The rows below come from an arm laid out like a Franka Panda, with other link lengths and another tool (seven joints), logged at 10 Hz.
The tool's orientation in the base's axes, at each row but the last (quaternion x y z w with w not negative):
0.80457 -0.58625 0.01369 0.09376
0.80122 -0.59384 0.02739 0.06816
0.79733 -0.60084 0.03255 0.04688
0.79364 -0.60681 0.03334 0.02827
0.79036 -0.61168 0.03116 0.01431
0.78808 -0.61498 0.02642 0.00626
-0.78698 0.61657 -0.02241 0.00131
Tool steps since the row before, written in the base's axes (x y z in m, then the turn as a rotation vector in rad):
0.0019 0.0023 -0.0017 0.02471 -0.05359 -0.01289
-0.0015 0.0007 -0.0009 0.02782 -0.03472 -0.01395
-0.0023 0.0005 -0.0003 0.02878 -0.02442 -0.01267
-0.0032 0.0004 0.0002 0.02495 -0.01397 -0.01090
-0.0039 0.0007 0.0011 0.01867 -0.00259 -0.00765
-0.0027 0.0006 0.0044 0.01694 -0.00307 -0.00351
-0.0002 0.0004 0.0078 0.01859 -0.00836 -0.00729
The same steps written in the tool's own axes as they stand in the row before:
-0.0018 -0.0027 0.0011 0.05643 -0.00930 0.01943
-0.0012 0.0012 0.0008 0.03933 -0.01774 0.01769
-0.0011 0.0021 0.0003 0.02989 -0.02143 0.01524
-0.0012 0.0030 -0.0003 0.01900 -0.02047 0.01251
-0.0016 0.0036 -0.0013 0.00665 -0.01730 0.00838
-0.0010 0.0024 -0.0045 0.00690 -0.01560 0.00421
-0.0002 -0.0001 -0.0078 0.01231 -0.01582 0.00818

